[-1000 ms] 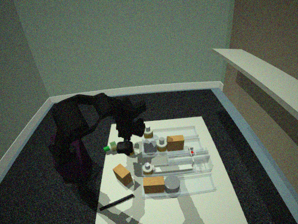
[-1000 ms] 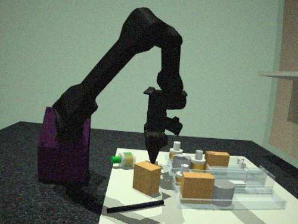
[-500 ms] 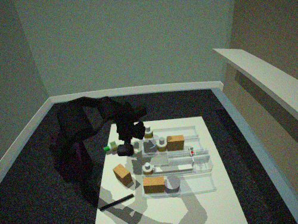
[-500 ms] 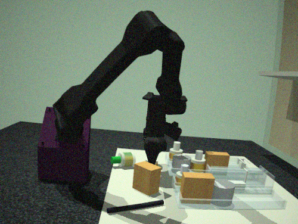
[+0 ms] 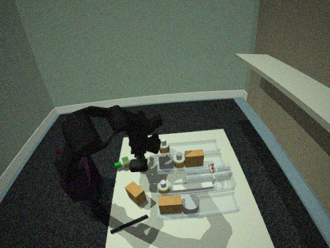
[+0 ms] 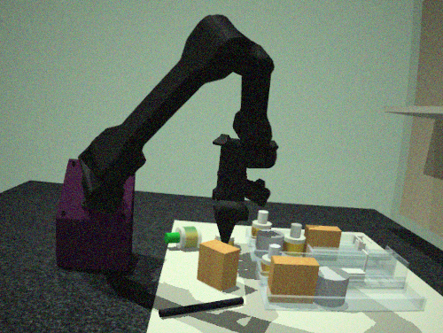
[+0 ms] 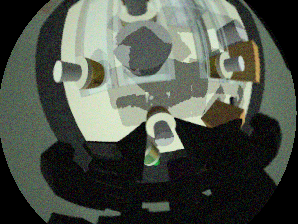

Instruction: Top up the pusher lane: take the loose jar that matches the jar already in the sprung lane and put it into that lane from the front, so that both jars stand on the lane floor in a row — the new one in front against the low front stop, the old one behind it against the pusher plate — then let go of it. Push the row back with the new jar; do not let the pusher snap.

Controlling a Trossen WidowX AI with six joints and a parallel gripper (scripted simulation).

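Now: gripper tip 140 mm to the left of the orange box and 10 mm past it. Also, from my gripper tip: red mark (270 mm ahead, 70 mm to the right, 40 mm above); black rod (250 mm to the right, 30 mm below, 30 mm behind).
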